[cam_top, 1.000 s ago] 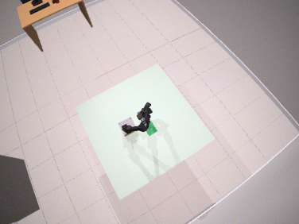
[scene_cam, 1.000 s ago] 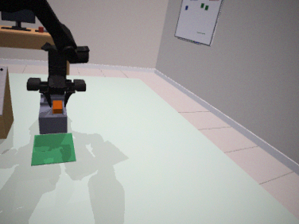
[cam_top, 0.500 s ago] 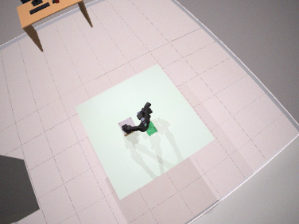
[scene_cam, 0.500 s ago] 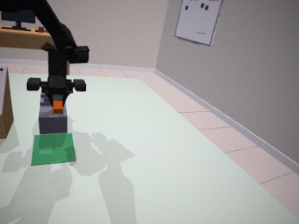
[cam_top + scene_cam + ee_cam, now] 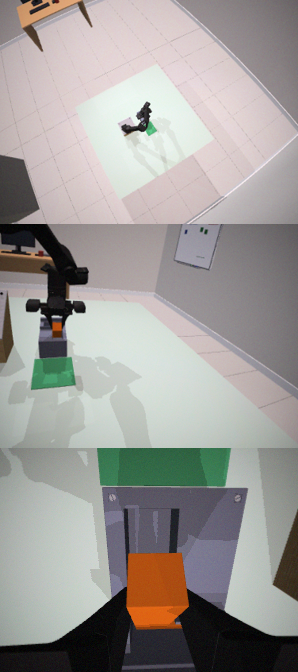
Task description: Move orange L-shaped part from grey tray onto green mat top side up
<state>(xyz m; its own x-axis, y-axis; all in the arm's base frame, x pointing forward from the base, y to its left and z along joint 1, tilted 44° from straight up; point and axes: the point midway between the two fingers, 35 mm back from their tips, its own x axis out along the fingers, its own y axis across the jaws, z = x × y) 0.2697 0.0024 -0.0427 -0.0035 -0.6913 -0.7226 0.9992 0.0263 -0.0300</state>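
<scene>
Right now the green mat is 1 cm behind my gripper tip, 14 cm to the right of it and 9 cm below it. Also, from my gripper tip: orange L-shaped part (2 cm behind, 3 cm to the left, 3 cm below).
</scene>
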